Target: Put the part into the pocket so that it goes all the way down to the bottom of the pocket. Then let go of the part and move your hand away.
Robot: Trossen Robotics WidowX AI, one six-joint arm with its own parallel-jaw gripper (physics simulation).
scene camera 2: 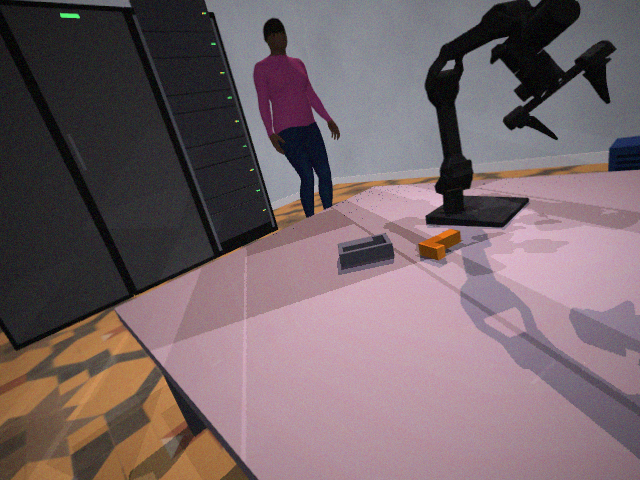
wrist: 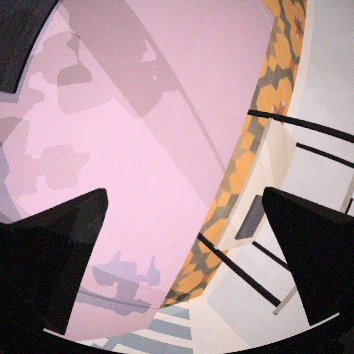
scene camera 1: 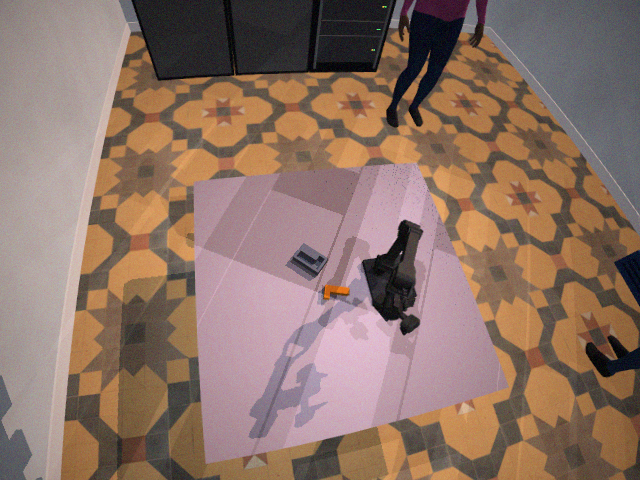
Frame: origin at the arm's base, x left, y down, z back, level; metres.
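Where they show: gripper, between the fingertips: (scene camera 2: 581, 122) (wrist: 186, 195) (scene camera 1: 395, 327); arm's base, origin of its link: (scene camera 2: 453, 209) (scene camera 1: 379, 268).
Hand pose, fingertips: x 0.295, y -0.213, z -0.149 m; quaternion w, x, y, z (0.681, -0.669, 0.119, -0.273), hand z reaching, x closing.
Observation:
Each offset is from my fingertips to the top centre of the thing. Level surfaces: height alone.
The part, an orange L-shaped block {dy +0.207, dx -0.257, dz -0.093 m} (scene camera 1: 338, 290) (scene camera 2: 432, 249), lies flat on the pink table between the pocket block and the arm's base. The grey block with the L-shaped pocket {dy +0.201, dx -0.454, dz -0.143 m} (scene camera 1: 308, 265) (scene camera 2: 367, 255) stands apart from it, to its left in scene camera 2; no part shows in its opening. My gripper (scene camera 2: 582, 120) (wrist: 186, 195) is open and empty, high above the table on the far side of the base from the pocket block. The part and pocket do not show in the wrist view.
The arm's black base plate (scene camera 1: 377, 291) (scene camera 2: 478, 211) stands close to the orange part. The pink table top {dy +0.237 m} (scene camera 1: 248, 361) (scene camera 2: 310, 387) (wrist: 150, 200) carries the arm's shadows. Dark cabinets (scene camera 1: 271, 38) (scene camera 2: 62, 155) and a person in a magenta top (scene camera 2: 284, 93) are beyond the table.

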